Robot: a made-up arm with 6 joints. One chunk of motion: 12 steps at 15 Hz.
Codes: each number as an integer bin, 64 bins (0 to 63) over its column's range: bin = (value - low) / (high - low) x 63, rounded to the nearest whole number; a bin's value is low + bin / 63 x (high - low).
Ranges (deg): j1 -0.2..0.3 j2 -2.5..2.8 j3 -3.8..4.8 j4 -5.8..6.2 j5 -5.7..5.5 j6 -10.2..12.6
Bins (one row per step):
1: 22 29 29 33 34 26
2: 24 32 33 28 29 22
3: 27 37 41 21 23 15
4: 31 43 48 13 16 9
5: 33 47 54 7 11 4
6: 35 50 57 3 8 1
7: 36 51 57 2 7 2
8: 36 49 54 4 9 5
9: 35 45 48 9 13 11
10: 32 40 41 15 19 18
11: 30 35 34 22 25 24
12: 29 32 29 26 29 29
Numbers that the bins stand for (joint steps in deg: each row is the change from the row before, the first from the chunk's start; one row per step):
1: -0.025 -0.060 0.159 0.486 0.344 -0.790
2: -0.010 0.192 0.705 -0.467 -0.544 -2.238
3: 0.014 0.613 1.797 -1.800 -1.611 -4.771
4: 0.046 1.117 2.752 -3.324 -2.856 -6.943
5: 0.062 1.454 3.571 -4.467 -3.744 -8.752
6: 0.078 1.706 3.981 -5.229 -4.278 -9.838
7: 0.086 1.790 3.981 -5.419 -4.456 -9.476
8: 0.086 1.622 3.571 -5.038 -4.100 -8.390
9: 0.078 1.286 2.752 -4.086 -3.389 -6.219
10: 0.054 0.865 1.797 -2.943 -2.322 -3.686
11: 0.038 0.444 0.841 -1.610 -1.256 -1.514
12: 0.030 0.192 0.159 -0.848 -0.544 0.295

